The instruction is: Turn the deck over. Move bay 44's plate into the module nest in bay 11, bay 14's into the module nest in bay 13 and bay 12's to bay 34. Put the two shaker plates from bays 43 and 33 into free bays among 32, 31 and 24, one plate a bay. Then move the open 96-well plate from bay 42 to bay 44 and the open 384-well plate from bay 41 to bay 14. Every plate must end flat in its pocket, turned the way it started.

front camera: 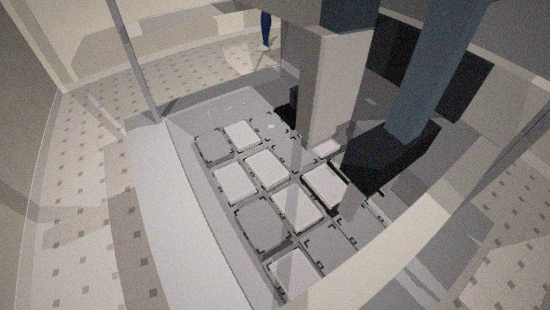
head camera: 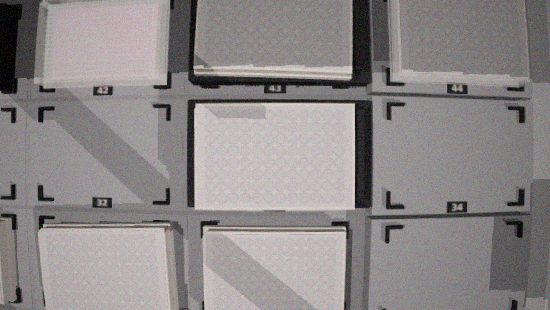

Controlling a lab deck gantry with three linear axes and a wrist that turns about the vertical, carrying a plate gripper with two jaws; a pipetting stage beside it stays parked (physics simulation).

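Places are measured from the robot's base along level axes (x ahead, y left, z up), in centimetres.
Where they show: gripper, fingertip midpoint: (front camera: 362, 202); robot's base, link origin: (front camera: 196, 142).
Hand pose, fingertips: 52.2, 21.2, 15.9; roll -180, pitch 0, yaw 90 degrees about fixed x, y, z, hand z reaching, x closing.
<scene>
Each offset is from my fingertips to the centre of the thing, as dx, dy, dz. "spot": to the spot under its first point.
The dark housing of my gripper (front camera: 387, 157) hangs over the deck's right rear; its jaws cannot be made out. In the head view, pale shaker plates @(-13.1, +15.1, -13.0) (head camera: 275, 35) @(-13.0, +4.3, -13.0) (head camera: 275, 155) sit in the black nests of bays 43 and 33. Bay 44's plate @(+3.4, +15.2, -13.8) (head camera: 462, 37) and the open pinkish plate @(-29.4, +15.2, -15.2) (head camera: 102, 42) (front camera: 326, 147) in bay 42 sit in their pockets. Pocket 32 @(spot: -33.3, +3.8, -15.9) (head camera: 65, 160), pocket 34 @(spot: +2.7, +4.5, -14.5) (head camera: 450, 155) and pocket 24 @(spot: +1.5, -5.4, -14.5) (head camera: 435, 265) are empty. Bay 12's plate @(-29.4, -16.9, -15.2) (front camera: 234, 182) and bay 14's plate @(+3.4, -16.9, -13.8) (front camera: 295, 272) show. Nest 11 @(-45.8, -16.9, -14.8) (front camera: 212, 145) and nest 13 @(-13.1, -17.0, -14.8) (front camera: 260, 222) are empty. Bay 41's plate is hidden.
Plates stand in bay 21 @(spot: -44.8, -6.4, -14.5) (front camera: 242, 135), bay 22 @(spot: -27.4, -6.7, -14.2) (front camera: 267, 169) (head camera: 105, 270) and bay 23 @(spot: -14.1, -5.1, -14.5) (front camera: 297, 200) (head camera: 275, 270). A tall beige column (front camera: 335, 85) stands behind bay 42. A pale beam (front camera: 385, 250) crosses in front of the deck's right side.
</scene>
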